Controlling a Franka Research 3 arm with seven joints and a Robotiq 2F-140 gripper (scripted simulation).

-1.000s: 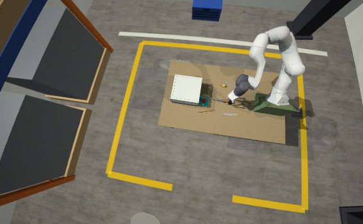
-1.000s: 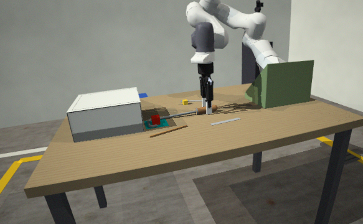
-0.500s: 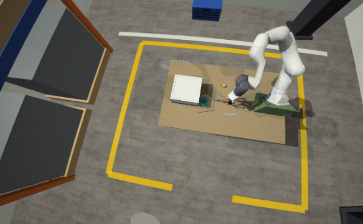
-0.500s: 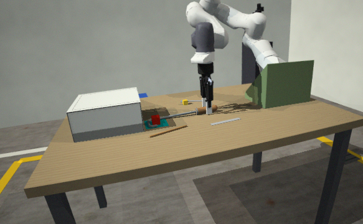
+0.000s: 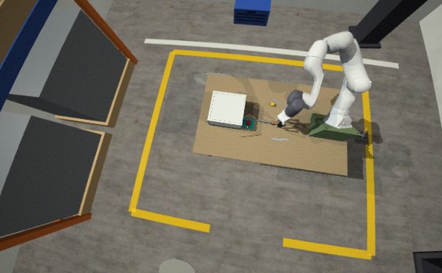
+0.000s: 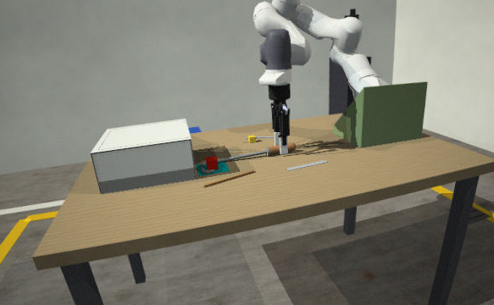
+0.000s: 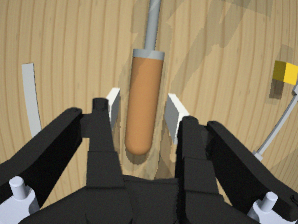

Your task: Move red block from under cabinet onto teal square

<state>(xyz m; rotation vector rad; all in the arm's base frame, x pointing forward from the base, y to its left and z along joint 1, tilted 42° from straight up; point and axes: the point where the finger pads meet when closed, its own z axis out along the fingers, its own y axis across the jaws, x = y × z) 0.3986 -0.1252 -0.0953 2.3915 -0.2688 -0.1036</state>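
My gripper is now 130 mm short of the hook tool, 30 mm above it and 20 mm to the right of it. From my hand the other things lie so: yellow cube 190 mm to the right, 30 mm below, 30 mm ahead; flat grey bar 150 mm to the left, 40 mm below, 20 mm behind; grey fork-like tool 200 mm to the right, 40 mm below, 40 mm behind.
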